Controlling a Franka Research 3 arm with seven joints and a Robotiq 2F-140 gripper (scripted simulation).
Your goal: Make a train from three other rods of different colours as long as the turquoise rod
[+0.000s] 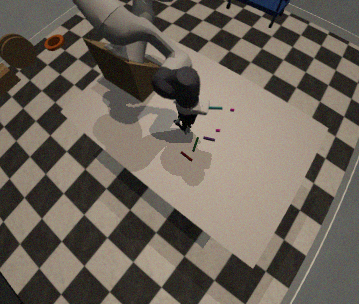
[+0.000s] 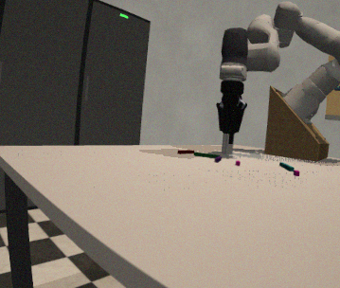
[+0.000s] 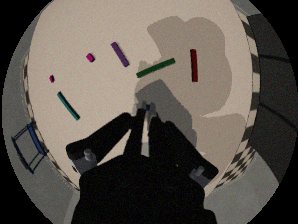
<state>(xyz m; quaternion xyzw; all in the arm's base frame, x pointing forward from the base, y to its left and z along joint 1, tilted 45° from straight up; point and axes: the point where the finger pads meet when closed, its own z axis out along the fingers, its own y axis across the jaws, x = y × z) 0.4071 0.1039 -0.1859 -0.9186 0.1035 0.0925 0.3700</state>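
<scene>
Now: the green rod 80 mm ahead of my hand, 20 mm to the right of it and 40 mm below it. Round my hand: purple rod: 110 mm ahead, 50 mm to the left, 40 mm below; then red rod: 90 mm ahead, 100 mm to the right, 40 mm below; then blue rod: 30 mm below.
</scene>
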